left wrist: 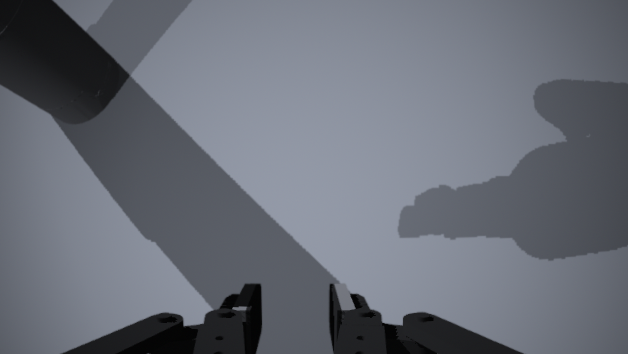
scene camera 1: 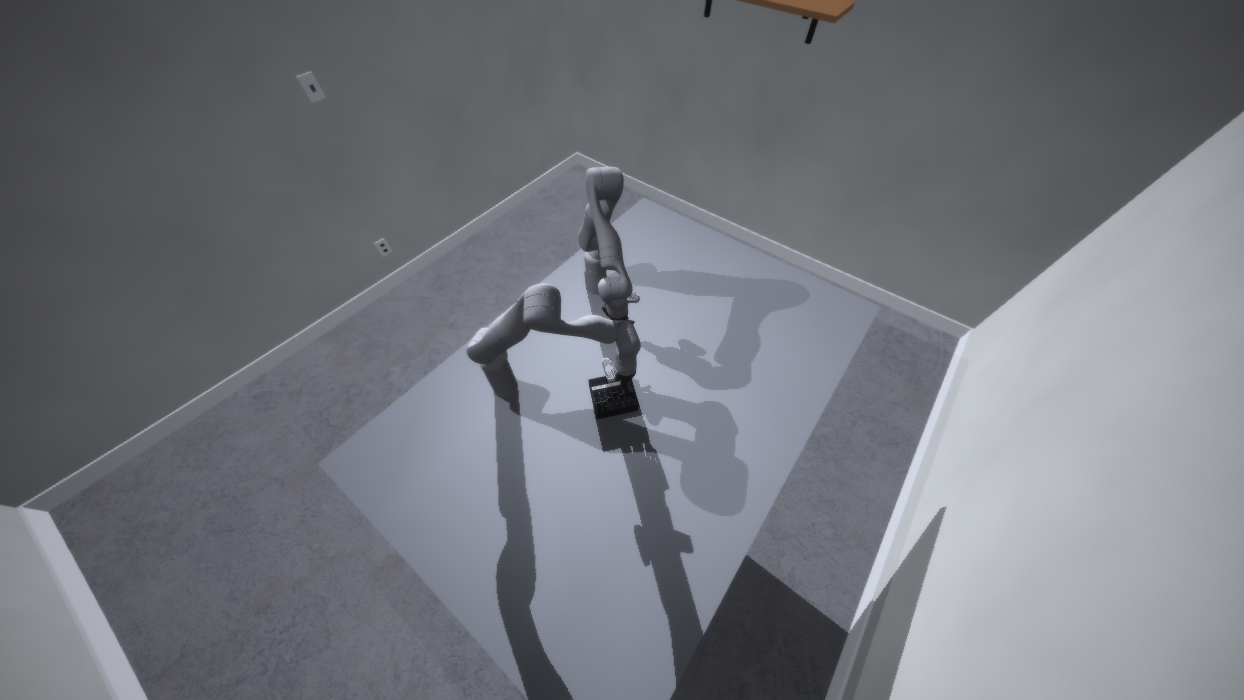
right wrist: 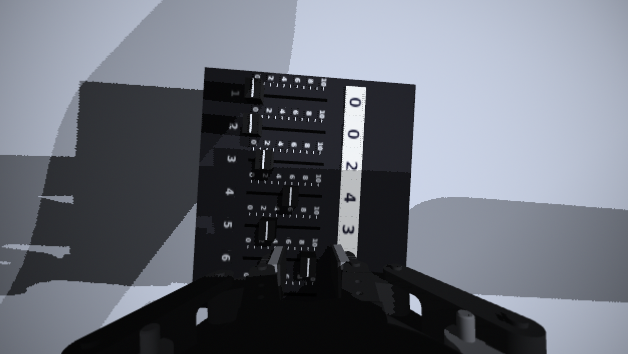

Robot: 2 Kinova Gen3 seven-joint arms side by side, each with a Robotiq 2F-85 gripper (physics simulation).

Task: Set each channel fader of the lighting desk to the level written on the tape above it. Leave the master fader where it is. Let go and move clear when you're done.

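Places are measured from the left arm's base along level axes (x ahead, y left, z up), in millimetres.
Pixels of known places: left gripper, fingertip midpoint: (left wrist: 295, 305); right gripper, fingertip midpoint: (scene camera 1: 624, 388) (right wrist: 308, 259); left arm's base, link origin: (left wrist: 84, 86) (scene camera 1: 597, 287); right arm's base, link origin: (scene camera 1: 505, 387).
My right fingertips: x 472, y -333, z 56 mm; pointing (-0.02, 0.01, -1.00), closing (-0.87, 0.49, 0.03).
Observation:
Ahead of a thing's pixels: the offset from my right fingertips to its top centre.
The black lighting desk {12 mm up, 23 mm back, 39 mm right} (scene camera 1: 614, 400) (right wrist: 385, 150) has a white tape {1 mm down, 52 mm back, 30 mm right} (right wrist: 352, 150) reading 0, 0, 2, 4, 3 for channels 1 to 5; channel 6's number is hidden. Faders 1 {12 mm up, 27 mm back, 114 mm right} (right wrist: 253, 88) and 2 {12 mm up, 15 mm back, 95 mm right} (right wrist: 251, 123) stand at 0, fader 3 {12 mm up, 10 mm back, 72 mm right} (right wrist: 263, 159) near 2, fader 4 {12 mm up, 12 mm back, 44 mm right} (right wrist: 290, 196) near 6, fader 5 {12 mm up, 11 mm ahead, 33 mm right} (right wrist: 266, 230) between 2 and 3, and fader 6 {12 mm up, 1 mm ahead, 0 mm left} (right wrist: 308, 267) near 9. The master knob is hidden. My right gripper (right wrist: 308, 259) is partly open, its fingers on either side of fader 6 in view, not gripping it. My left gripper (left wrist: 295, 305) is partly open and empty.
The desk lies on a pale floor area (scene camera 1: 417, 452) crossed by arm shadows. In scene camera 1 the right arm (scene camera 1: 541, 304) reaches over the desk's upper edge, with the left arm (scene camera 1: 608, 248) close above it. A dark cylinder (left wrist: 55, 65) shows upper left in the left wrist view.

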